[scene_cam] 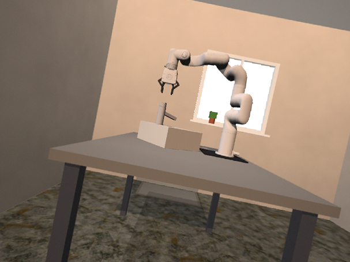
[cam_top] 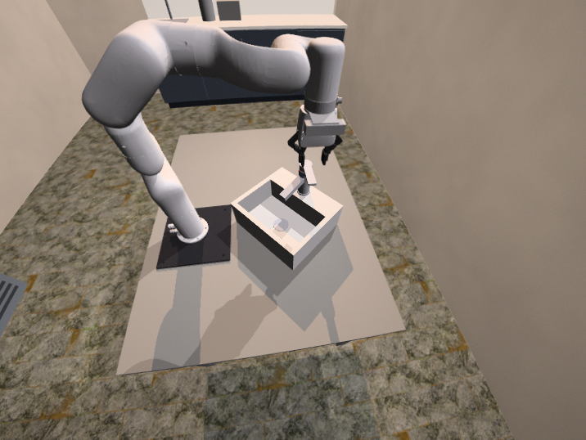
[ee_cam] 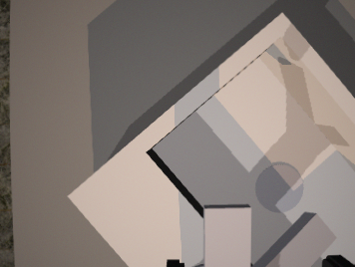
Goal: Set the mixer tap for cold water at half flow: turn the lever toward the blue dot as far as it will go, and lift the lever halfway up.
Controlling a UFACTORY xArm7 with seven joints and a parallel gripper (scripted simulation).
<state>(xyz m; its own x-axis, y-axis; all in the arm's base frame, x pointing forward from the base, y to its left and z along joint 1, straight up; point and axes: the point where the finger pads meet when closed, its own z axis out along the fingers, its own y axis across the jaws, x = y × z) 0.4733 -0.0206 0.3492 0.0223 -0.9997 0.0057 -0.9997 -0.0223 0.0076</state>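
The lever is 40 mm to the left of my hand and 90 mm below it. Also, from my hand: mixer tap (10 mm behind, 60 mm to the left, 130 mm below); then sink (90 mm behind, 20 mm to the left, 320 mm below).
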